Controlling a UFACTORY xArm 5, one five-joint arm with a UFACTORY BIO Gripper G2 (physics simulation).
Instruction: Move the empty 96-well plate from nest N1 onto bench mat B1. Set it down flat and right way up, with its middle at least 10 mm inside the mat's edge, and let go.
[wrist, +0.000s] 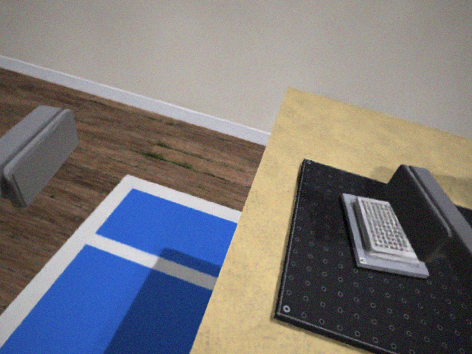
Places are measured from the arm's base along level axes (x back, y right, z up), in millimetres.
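Pixels of known places: hand at its tool point: (239, 183).
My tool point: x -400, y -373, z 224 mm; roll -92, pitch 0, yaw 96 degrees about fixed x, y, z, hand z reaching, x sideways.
Note:
Ahead of a thing's pixels: the offset from my tool point to its top centre. "pt": to the spot under its first point. Level surfaces: height alone.
The white 96-well plate {dx -275, dy +280, dz -277 mm} (384, 225) sits flat and right way up in the grey nest {pt dx -195, dy +283, dz -293 mm} (395, 269) on the black perforated board, at the right of the wrist view. A small label shows at the nest's near left corner, too blurred to read. My gripper (239, 184) is open, with one finger at the left edge of the view and the other at the right. Nothing is between the fingers. The right finger overlaps the view just beside the plate and hides part of the board. Bench mat B1 does not show in this view.
The black board {dz -303 mm} (320, 300) lies on a yellowish bench top {dz -316 mm} (260, 225), whose edge runs down the middle of the view. Beyond that edge is a wooden floor (150, 145) with blue areas (170, 215) bordered in white. A pale wall (200, 50) stands behind.

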